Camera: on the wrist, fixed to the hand. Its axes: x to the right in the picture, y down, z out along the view.
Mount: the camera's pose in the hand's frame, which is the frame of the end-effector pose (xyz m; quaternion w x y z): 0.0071 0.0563 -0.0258 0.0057 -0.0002 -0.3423 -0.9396
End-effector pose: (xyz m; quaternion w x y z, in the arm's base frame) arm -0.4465 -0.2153 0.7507 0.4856 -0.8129 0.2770 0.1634
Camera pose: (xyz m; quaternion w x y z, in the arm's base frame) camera -0.4752 -0.2612 0.7198 0.2509 -0.2091 -0.9284 -0.1770
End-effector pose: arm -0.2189 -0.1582 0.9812 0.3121 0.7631 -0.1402 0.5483
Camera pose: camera -0.2670 -0.1842 1.0112 0.4691 0.3237 0.6092 -0.5513
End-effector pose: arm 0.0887 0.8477 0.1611 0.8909 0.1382 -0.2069 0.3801
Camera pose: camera 0.0586 0.9004 0.1469 0.2914 0.3251 -0.1763 -0.8822
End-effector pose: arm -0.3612 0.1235 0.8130 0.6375 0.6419 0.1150 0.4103
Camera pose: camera -0.3952 0.1379 0.8632 0.4286 0.0359 0.3855 -0.8163
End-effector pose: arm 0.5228 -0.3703 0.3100 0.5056 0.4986 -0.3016 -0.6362
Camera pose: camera 0.5664 -0.3912 0.3494 0.6980 -0.0684 -0.2938 0.6494
